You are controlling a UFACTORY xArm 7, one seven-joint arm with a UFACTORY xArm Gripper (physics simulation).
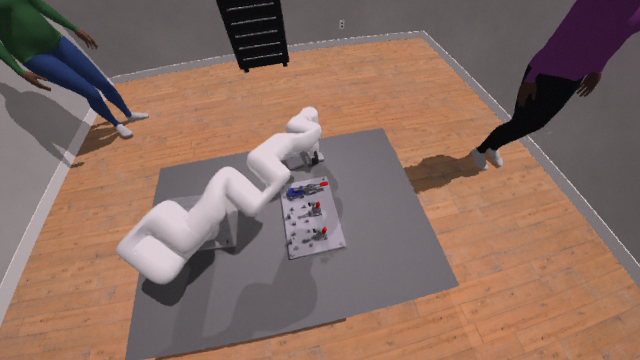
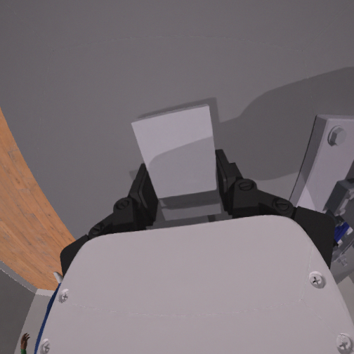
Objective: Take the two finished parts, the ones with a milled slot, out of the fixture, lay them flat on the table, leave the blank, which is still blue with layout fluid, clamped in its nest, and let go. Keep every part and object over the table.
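Frame: origin at the arm's base, x ahead, y left, z up, level; metres.
Seen in the pictures: gripper, fingertip midpoint: (image 1: 313, 160).
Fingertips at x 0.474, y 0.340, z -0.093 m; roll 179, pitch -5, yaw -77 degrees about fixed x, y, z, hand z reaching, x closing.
Note:
A point is followed by its place in that frame.
My gripper (image 1: 315, 158) @(z -0.093, x 0.474, y 0.340 m) (image 2: 184, 170) is shut on a light grey finished part (image 2: 176, 145), held low over the table beyond the fixture's far end. Its shadow lies close beside it; its slot cannot be made out. Another grey block (image 1: 295, 163) @(z -0.081, x 0.379, y 0.320 m), apparently the other finished part, lies on the table beside the gripper, partly hidden by the arm. The fixture plate (image 1: 334, 241) @(z -0.081, x 0.522, y -0.097 m) (image 2: 311, 172) lies nearer the middle of the table. The blue blank (image 1: 295, 193) @(z -0.055, x 0.374, y 0.133 m) (image 2: 342, 233) sits in the nest at the plate's far end, by a red-tipped clamp (image 1: 324, 184) @(z -0.035, x 0.510, y 0.153 m).
Two more clamps with red tips (image 1: 317, 205) @(z -0.003, x 0.467, y 0.039 m) (image 1: 324, 230) @(z 0.002, x 0.484, y -0.071 m) stand upright on the plate, among small pins. The grey table (image 1: 390, 240) @(z -0.096, x 0.760, y -0.118 m) reaches out around the fixture, and its far edge is close behind the gripper. Two people stand on the wooden floor outside the table.

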